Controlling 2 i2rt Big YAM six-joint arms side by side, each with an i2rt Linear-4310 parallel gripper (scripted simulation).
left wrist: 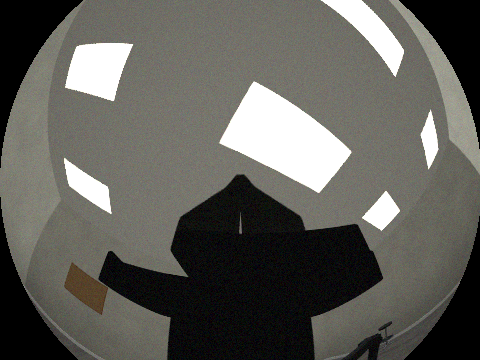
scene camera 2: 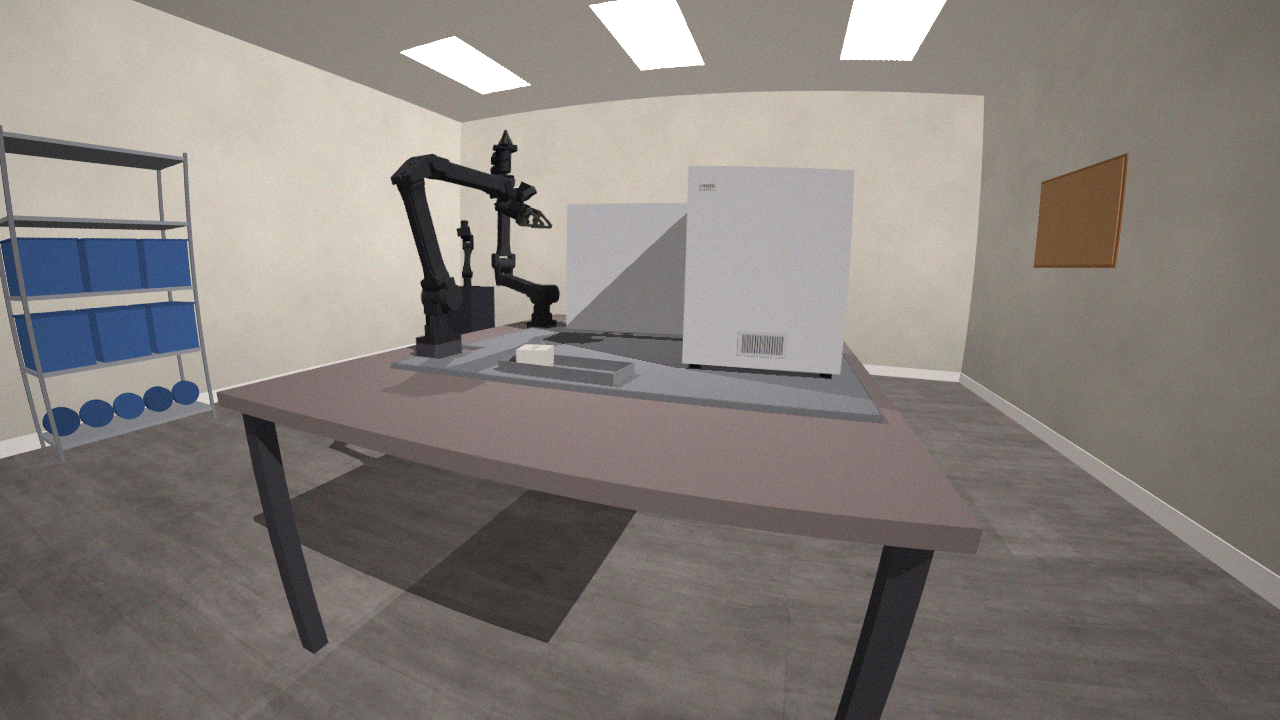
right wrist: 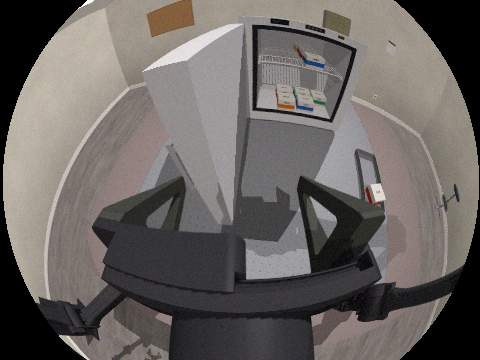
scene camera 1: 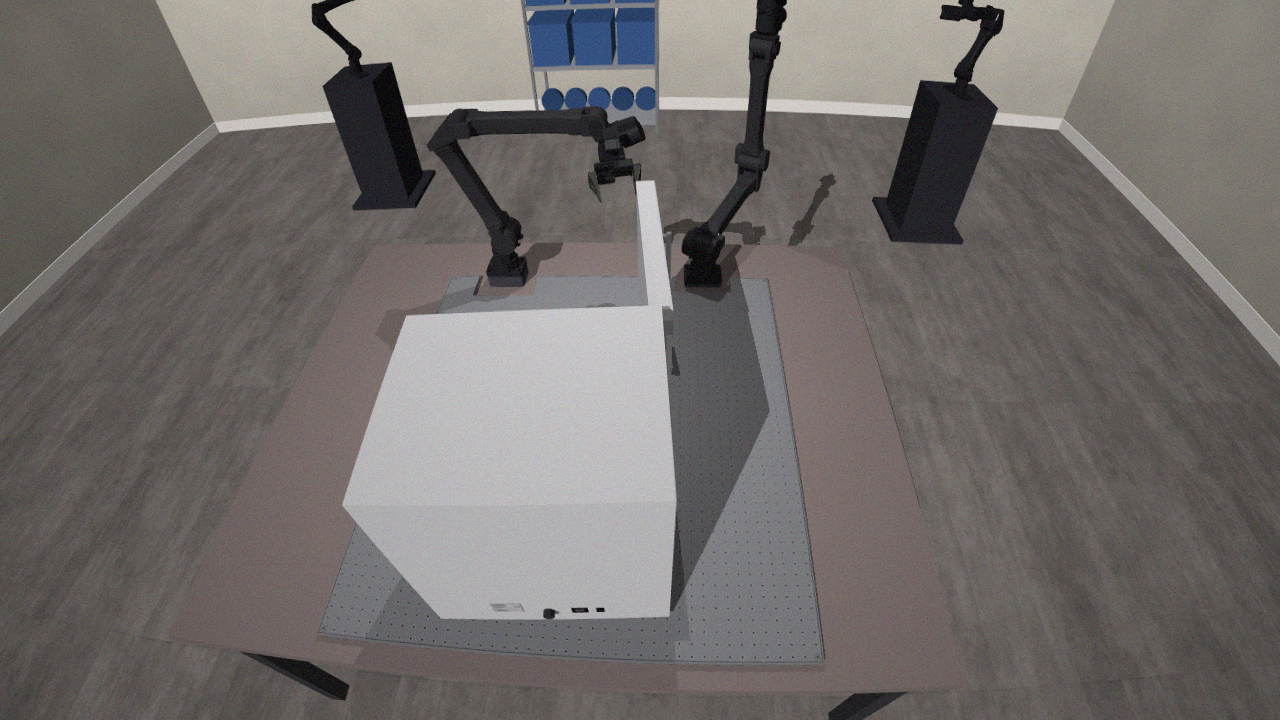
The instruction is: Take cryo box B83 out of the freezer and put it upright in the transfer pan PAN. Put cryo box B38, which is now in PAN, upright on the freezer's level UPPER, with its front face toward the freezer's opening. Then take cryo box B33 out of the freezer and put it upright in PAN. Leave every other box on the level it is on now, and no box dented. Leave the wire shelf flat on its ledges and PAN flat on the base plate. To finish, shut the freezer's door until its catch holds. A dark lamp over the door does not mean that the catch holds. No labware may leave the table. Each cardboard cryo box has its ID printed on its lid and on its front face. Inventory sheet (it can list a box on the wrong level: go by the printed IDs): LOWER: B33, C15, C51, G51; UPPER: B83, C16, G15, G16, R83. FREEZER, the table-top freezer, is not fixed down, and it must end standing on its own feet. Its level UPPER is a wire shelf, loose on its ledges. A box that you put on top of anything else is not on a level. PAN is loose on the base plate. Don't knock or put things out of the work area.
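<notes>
I can see a freezer [scene camera 1: 515, 462], which also appears at [scene camera 2: 768, 249] and [right wrist: 348, 59]; in the left wrist view the freezer is out of frame. A transfer pan [scene camera 2: 598, 371] is visible to me as well, and I find the pan [right wrist: 369, 173] again from my right wrist, while in the left wrist view it is out of frame. There is a red-fronted cryo box [scene camera 2: 531, 354]. My right gripper [scene camera 1: 619, 198] [right wrist: 241, 182] is in sight, and so is my left gripper [left wrist: 240, 181].
</notes>
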